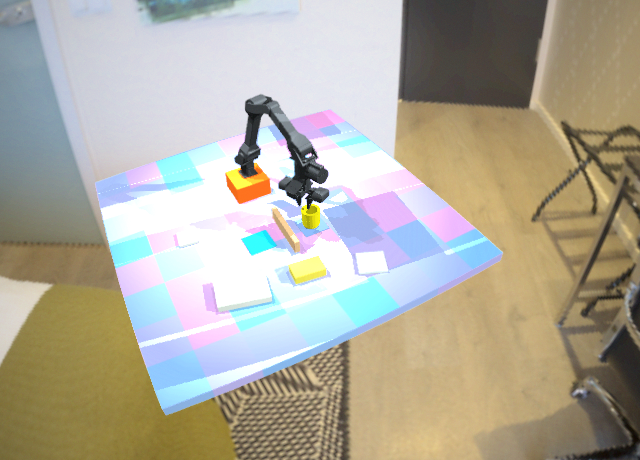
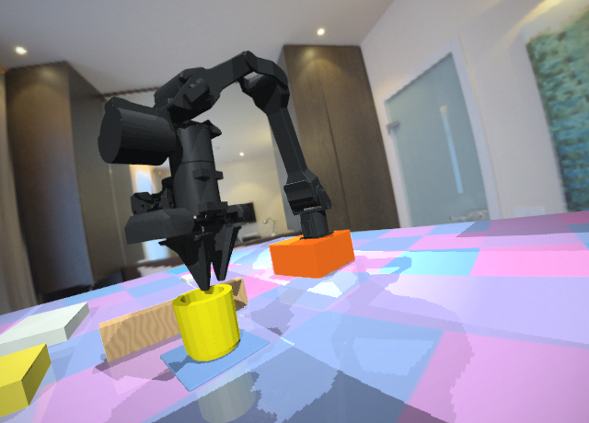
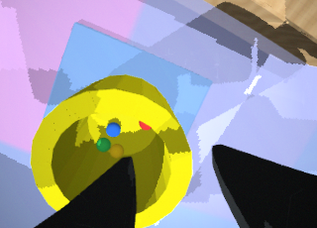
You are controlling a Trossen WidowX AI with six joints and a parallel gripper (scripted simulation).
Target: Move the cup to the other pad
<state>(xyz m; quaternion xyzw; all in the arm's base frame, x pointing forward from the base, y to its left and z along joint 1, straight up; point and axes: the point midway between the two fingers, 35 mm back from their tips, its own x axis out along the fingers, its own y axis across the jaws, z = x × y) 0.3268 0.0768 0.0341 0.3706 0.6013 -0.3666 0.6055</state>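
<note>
Now: gripper tip 40 mm above the yellow cup, 20 mm short of it and 10 mm to the right of it. Round my gripper tip: light blue pad (80 mm below, 30 mm ahead, 10 mm to the left); wooden bar (90 mm to the right, 60 mm below, 20 mm ahead); green marble (60 mm below, 30 mm to the left, 30 mm ahead).
</note>
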